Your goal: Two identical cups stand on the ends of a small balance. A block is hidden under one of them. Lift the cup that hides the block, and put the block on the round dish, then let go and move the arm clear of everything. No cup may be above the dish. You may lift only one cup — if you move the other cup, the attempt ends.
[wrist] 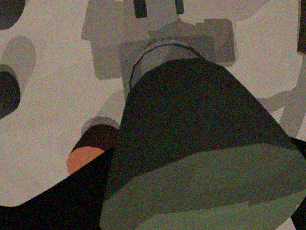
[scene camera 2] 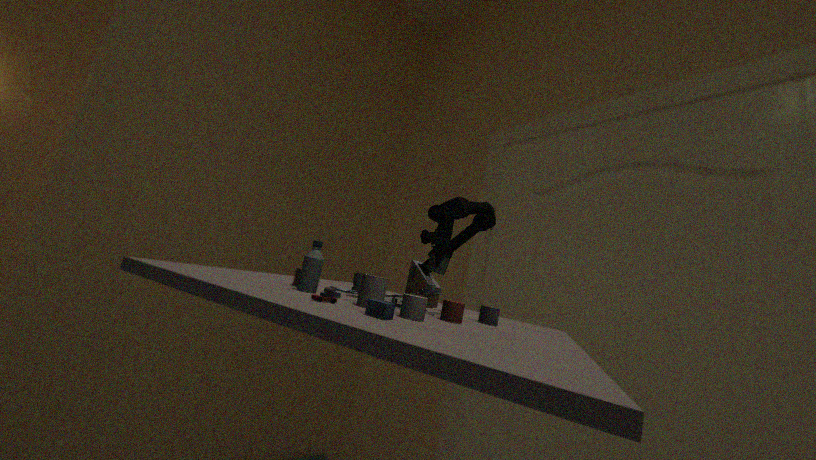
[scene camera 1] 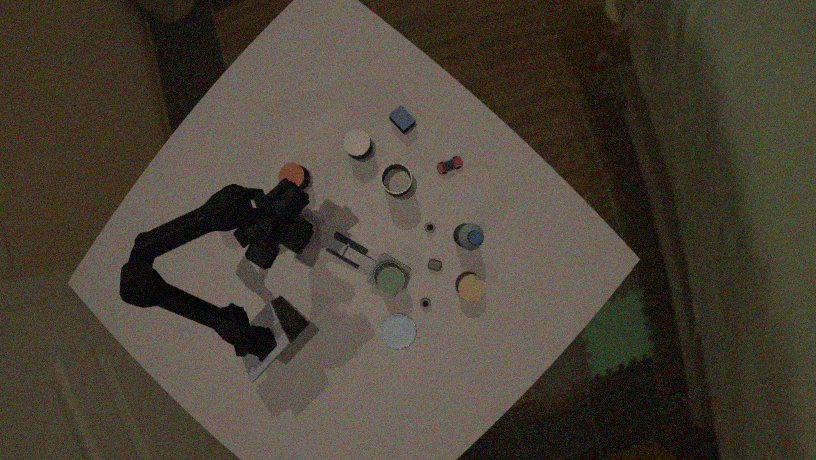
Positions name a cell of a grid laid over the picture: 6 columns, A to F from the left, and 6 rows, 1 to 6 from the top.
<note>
My gripper (scene camera 1: C3) holds a green cup. Also in view: a bottle (scene camera 2: C4) and a pale blue round dish (scene camera 1: C5).
My gripper also shows in the wrist view (wrist: D4) and in scene camera 2 (scene camera 2: D4). The wrist view misses the bottle: it is out of frame.
</note>
